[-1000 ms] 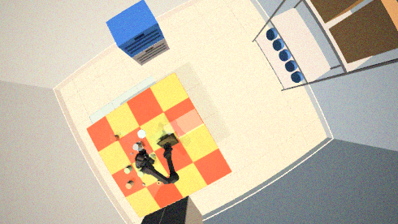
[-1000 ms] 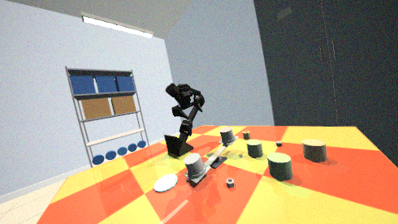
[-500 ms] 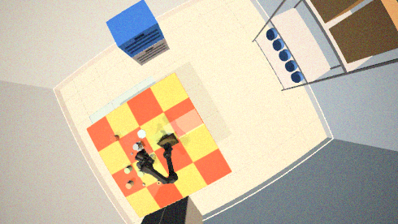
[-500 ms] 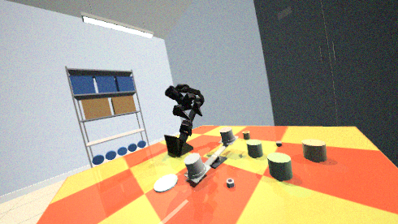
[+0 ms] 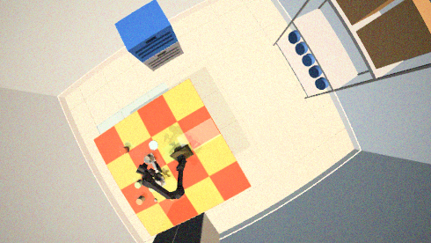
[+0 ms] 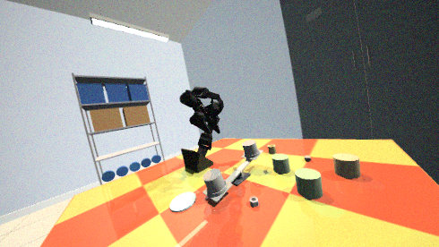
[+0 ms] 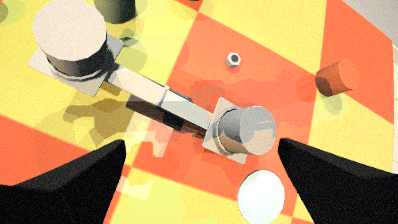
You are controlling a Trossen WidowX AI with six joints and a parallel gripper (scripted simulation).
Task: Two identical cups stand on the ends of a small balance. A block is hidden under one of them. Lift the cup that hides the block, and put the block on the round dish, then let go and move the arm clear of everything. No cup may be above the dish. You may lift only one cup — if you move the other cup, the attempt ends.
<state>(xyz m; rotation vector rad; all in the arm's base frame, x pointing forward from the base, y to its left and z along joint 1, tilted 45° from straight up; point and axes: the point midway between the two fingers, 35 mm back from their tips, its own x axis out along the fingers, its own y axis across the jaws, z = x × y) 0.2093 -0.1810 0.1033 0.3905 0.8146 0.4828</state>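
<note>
Right now my gripper tip is 16 cm above the cup, 13 cm to the left of it and 6 cm short of it. From my gripper tip the other things lie so: balance beam: 20 cm below, 8 cm ahead, 3 cm to the left; then round pale dish: 22 cm below, 20 cm to the right, 4 cm behind; then pale green block: 18 cm below, 11 cm to the right, 6 cm ahead.
</note>
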